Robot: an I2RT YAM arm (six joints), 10 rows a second.
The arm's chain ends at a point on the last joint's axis. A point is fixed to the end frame.
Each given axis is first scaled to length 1.
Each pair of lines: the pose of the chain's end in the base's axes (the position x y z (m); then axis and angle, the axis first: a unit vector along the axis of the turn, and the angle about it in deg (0 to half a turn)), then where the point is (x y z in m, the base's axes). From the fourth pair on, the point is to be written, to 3 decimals.
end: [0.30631 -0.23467 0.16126 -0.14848 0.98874 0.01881 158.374]
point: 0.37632 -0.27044 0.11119
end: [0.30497 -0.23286 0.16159 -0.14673 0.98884 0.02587 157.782]
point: 0.37535 -0.26792 0.11154
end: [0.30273 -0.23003 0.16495 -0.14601 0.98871 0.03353 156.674]
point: 0.37399 -0.26413 0.11549
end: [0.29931 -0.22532 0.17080 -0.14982 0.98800 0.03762 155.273]
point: 0.372 -0.258 0.123
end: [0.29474 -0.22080 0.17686 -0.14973 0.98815 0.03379 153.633]
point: 0.369 -0.254 0.131
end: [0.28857 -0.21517 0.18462 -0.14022 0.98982 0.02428 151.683]
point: 0.363 -0.251 0.142
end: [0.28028 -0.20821 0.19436 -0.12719 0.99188 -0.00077 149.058]
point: 0.356 -0.248 0.156
